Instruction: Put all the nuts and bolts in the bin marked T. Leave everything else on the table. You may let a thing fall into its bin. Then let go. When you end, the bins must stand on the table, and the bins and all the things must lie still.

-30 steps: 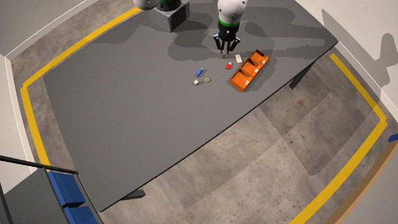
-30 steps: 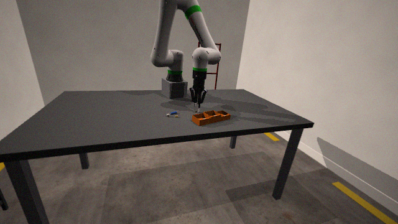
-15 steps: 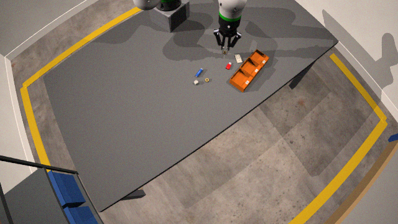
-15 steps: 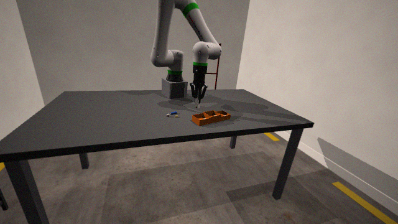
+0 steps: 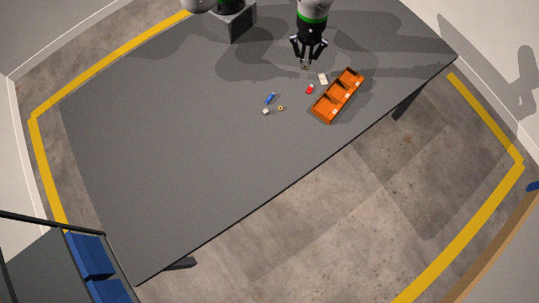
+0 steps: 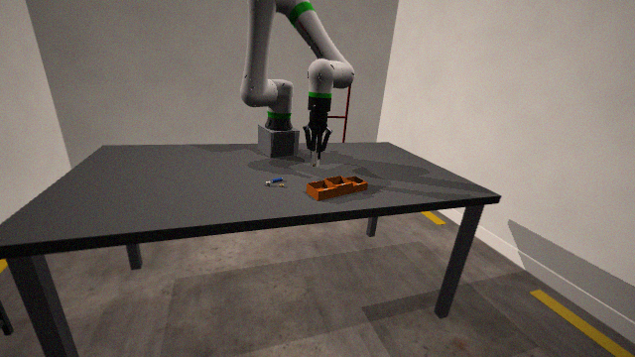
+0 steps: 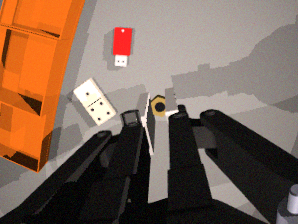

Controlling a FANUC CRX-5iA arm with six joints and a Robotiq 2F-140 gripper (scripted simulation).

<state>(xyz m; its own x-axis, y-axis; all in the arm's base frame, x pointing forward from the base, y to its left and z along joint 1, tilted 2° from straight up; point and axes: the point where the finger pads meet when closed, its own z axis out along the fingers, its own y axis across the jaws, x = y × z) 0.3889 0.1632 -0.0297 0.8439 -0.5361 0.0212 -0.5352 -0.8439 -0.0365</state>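
My gripper is now 130 mm short of the orange three-compartment bin, 80 mm to the right of it and 70 mm above it. Also, from my hand: red usb stick: 90 mm below, 60 mm ahead; blue cylinder: 160 mm to the right, 90 mm below, 40 mm ahead; white domino: 90 mm below, 60 mm to the left, 40 mm ahead.
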